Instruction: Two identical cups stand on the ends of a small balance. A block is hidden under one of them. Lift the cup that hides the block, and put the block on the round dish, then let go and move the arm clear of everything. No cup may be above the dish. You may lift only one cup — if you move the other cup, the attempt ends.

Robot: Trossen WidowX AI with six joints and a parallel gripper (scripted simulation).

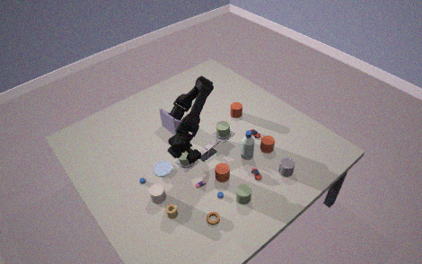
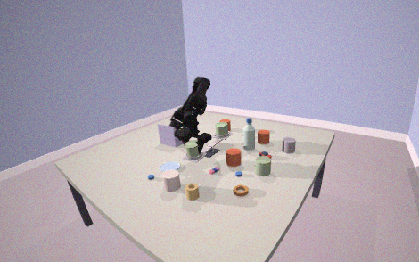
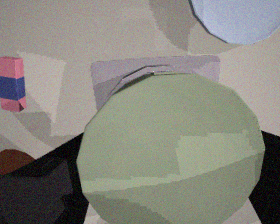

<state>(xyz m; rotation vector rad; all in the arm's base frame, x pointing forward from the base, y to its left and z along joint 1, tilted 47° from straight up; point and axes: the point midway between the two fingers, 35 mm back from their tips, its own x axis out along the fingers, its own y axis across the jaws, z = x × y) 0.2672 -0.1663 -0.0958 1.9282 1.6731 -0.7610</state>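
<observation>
Now: the round light-blue dish 90 mm to the right of my gripper tip, 90 mm behind it and 60 mm below it. Also, from my gripper tip: teal block: 10 mm below; pink-and-blue piece: 130 mm ahead, 60 mm below, 40 mm to the right; balance: 140 mm to the left, 30 mm below, 10 mm ahead.
</observation>
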